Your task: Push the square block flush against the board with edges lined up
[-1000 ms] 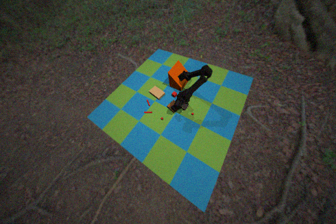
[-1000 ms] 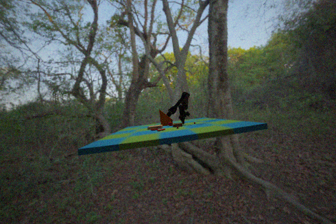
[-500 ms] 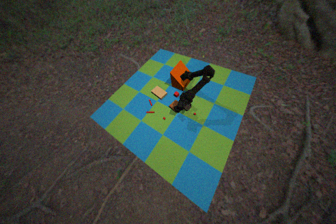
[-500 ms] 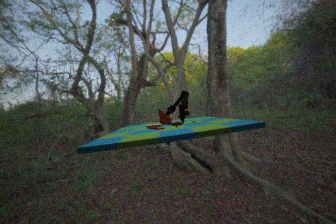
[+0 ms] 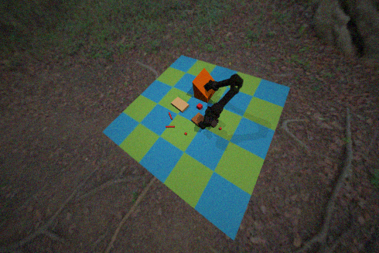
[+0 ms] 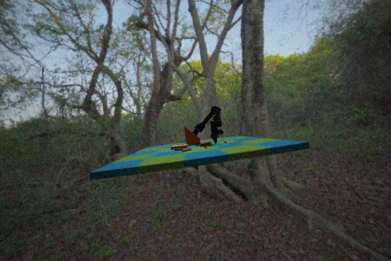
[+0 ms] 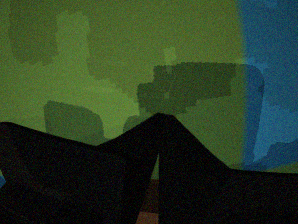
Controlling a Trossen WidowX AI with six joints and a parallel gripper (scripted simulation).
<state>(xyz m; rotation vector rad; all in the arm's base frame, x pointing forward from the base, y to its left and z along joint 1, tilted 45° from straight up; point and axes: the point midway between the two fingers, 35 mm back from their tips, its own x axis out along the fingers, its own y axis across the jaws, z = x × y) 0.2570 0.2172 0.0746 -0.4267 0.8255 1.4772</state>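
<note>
My gripper tip is now 2 cm short of the square block, 10 cm to the left of it and 1 cm below it. The rest, counted from my gripper tip: board (1 cm behind, 35 cm to the right, 1 cm above); then small red cube (10 cm behind, 18 cm to the right, 2 cm above).
</note>
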